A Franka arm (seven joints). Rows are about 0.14 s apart.
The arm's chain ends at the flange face. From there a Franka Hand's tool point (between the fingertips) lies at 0.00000 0.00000 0.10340 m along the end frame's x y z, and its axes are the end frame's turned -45 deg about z.
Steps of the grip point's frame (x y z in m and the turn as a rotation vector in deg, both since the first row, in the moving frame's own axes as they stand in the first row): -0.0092, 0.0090, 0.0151, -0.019, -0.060, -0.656; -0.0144, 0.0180, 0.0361, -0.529, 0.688, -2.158; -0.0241, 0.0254, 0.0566, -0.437, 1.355, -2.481; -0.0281, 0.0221, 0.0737, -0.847, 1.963, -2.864; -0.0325, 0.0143, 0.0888, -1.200, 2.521, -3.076; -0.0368, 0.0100, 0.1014, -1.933, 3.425, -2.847; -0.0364, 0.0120, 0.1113, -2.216, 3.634, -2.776
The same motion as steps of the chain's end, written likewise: -0.0001, 0.0128, 0.0151, -0.056, -0.029, -0.656; 0.0010, 0.0231, 0.0361, 0.112, 0.861, -2.158; -0.0013, 0.0362, 0.0566, 0.649, 1.267, -2.481; -0.0078, 0.0370, 0.0738, 0.789, 1.987, -2.864; -0.0176, 0.0349, 0.0889, 0.934, 2.631, -3.076; -0.0257, 0.0352, 0.1016, 1.055, 3.789, -2.847; -0.0247, 0.0362, 0.1116, 1.003, 4.137, -2.776
